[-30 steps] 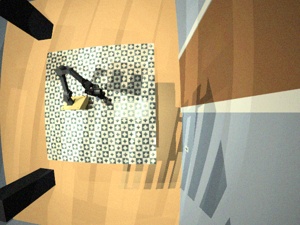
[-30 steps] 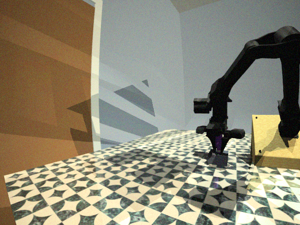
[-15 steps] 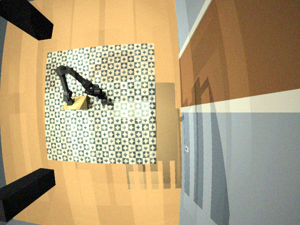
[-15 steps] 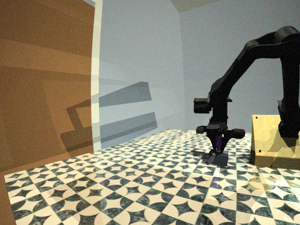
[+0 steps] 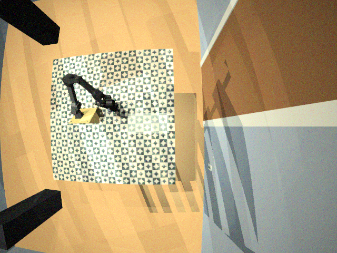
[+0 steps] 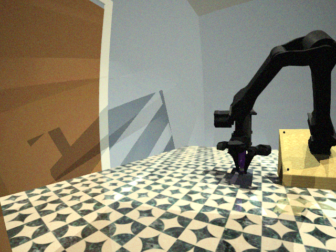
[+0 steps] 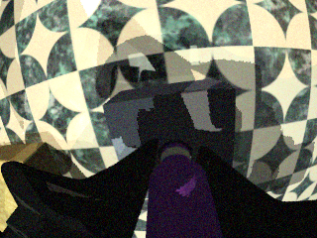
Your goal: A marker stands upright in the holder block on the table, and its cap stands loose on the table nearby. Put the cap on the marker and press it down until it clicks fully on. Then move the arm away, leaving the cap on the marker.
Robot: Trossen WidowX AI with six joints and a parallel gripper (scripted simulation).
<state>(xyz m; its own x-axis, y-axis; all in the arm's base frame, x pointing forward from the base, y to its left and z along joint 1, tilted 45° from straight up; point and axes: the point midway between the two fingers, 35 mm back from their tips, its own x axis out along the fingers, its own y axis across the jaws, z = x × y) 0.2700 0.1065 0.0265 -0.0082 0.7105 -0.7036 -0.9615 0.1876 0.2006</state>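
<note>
Right now the grey holder block is 2 cm below my gripper tip. Also, from my gripper tip: purple cap: 5 cm above, 1 cm to the right.
</note>
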